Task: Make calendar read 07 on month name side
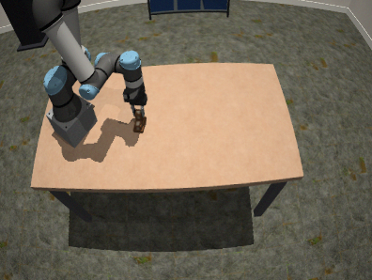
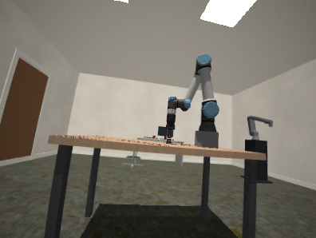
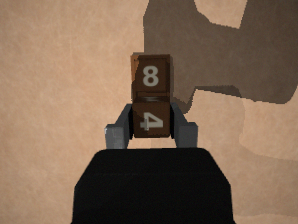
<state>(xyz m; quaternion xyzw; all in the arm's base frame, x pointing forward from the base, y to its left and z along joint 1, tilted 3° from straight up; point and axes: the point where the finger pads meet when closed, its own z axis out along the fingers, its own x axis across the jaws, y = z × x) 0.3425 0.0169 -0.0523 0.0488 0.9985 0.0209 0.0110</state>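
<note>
My hand is 20 mm to the left of the brown calendar tray and 60 mm above it.
</note>
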